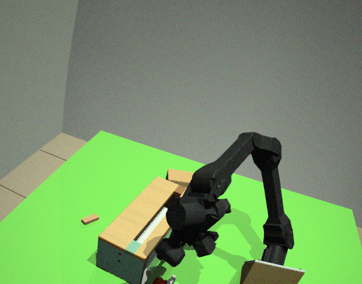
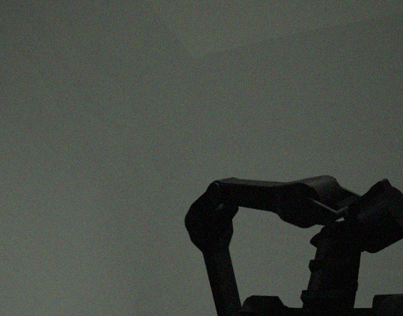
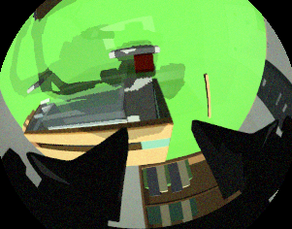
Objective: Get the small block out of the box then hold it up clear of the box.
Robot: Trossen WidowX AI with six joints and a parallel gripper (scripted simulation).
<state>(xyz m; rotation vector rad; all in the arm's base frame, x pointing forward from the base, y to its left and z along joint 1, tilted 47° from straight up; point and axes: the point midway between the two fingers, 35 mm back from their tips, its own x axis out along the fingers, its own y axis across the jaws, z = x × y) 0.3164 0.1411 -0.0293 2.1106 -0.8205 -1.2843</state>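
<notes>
My gripper tip is 1 cm past the red block and 14 cm above it. From my gripper tip the other things lie so: box (3 cm ahead, 18 cm to the right, 10 cm below); then tan block (1 cm ahead, 54 cm to the right, 13 cm below).
</notes>
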